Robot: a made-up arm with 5 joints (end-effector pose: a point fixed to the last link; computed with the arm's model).
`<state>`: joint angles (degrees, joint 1 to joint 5).
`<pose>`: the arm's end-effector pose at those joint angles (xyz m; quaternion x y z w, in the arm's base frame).
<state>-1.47 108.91 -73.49 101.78 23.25</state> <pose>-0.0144 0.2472 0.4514 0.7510 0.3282 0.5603 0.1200</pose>
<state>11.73 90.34 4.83 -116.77 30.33</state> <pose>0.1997 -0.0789 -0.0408 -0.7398 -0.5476 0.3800 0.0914</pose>
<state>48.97 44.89 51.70 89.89 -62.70</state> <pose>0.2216 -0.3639 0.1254 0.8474 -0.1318 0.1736 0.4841</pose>
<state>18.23 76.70 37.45 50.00 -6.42</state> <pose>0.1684 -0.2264 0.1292 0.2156 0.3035 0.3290 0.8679</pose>
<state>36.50 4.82 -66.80 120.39 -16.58</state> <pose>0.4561 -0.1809 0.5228 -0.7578 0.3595 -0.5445 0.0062</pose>
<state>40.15 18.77 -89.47 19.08 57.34</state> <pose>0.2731 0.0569 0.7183 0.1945 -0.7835 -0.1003 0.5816</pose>
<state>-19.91 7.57 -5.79 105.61 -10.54</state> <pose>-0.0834 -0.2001 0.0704 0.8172 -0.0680 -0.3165 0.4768</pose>
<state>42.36 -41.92 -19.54 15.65 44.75</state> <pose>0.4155 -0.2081 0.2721 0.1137 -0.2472 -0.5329 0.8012</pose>
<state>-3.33 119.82 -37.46 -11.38 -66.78</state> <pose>-0.0961 0.2042 0.2327 0.3679 0.2233 0.9019 0.0368</pose>
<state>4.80 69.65 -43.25 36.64 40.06</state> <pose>0.1284 0.1976 0.2869 0.3039 -0.1661 0.4000 0.8486</pose>
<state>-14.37 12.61 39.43 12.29 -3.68</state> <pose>-0.2521 -0.1385 0.1758 0.1921 0.5344 -0.0481 0.8217</pose>
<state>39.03 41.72 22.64 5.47 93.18</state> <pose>0.3012 -0.0955 0.0331 -0.6244 -0.1990 -0.1410 0.7421</pose>
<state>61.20 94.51 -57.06 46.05 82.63</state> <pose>0.1189 0.2748 0.3819 0.0147 -0.5938 0.4547 0.6637</pose>
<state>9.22 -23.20 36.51 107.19 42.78</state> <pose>-0.1171 -0.1478 0.0964 0.5468 0.1971 -0.6461 0.4947</pose>
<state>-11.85 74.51 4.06 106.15 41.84</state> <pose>0.0499 -0.0443 0.0923 0.4581 0.5017 0.0849 0.7289</pose>
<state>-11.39 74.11 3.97 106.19 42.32</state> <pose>0.0537 -0.0443 0.0925 0.4559 0.4981 0.0842 0.7328</pose>
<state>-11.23 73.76 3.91 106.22 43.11</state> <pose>0.0551 -0.0441 0.0928 0.4512 0.4971 0.0829 0.7365</pose>
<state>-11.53 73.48 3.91 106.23 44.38</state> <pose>0.0529 -0.0433 0.0931 0.4424 0.4999 0.0805 0.7402</pose>
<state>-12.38 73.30 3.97 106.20 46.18</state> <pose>0.0463 -0.0420 0.0934 0.4289 0.5073 0.0772 0.7435</pose>
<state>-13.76 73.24 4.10 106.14 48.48</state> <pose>0.0355 -0.0401 0.0939 0.4107 0.5191 0.0733 0.7460</pose>
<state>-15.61 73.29 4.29 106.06 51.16</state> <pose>0.0209 -0.0376 0.0948 0.3888 0.5348 0.0694 0.7470</pose>
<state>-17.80 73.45 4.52 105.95 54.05</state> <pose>0.0035 -0.0349 0.0964 0.3644 0.5529 0.0662 0.7464</pose>
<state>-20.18 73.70 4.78 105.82 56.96</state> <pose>-0.0155 -0.0320 0.0987 0.3393 0.5722 0.0642 0.7439</pose>
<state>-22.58 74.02 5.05 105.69 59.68</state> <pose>-0.0346 -0.0292 0.1017 0.3152 0.5912 0.0634 0.7397</pose>
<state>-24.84 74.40 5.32 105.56 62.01</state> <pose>-0.0527 -0.0267 0.1052 0.2941 0.6086 0.0639 0.7342</pose>
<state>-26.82 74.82 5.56 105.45 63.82</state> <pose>-0.0684 -0.0247 0.1089 0.2774 0.6234 0.0653 0.7282</pose>
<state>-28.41 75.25 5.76 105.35 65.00</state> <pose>-0.0810 -0.0232 0.1122 0.2660 0.6349 0.0672 0.7223</pose>
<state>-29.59 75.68 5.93 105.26 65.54</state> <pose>-0.0903 -0.0223 0.1150 0.2599 0.6432 0.0691 0.7170</pose>
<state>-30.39 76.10 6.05 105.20 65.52</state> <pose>-0.0965 -0.0219 0.1171 0.2587 0.6486 0.0708 0.7123</pose>
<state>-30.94 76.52 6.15 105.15 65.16</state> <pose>-0.1007 -0.0218 0.1186 0.2604 0.6523 0.0723 0.7082</pose>
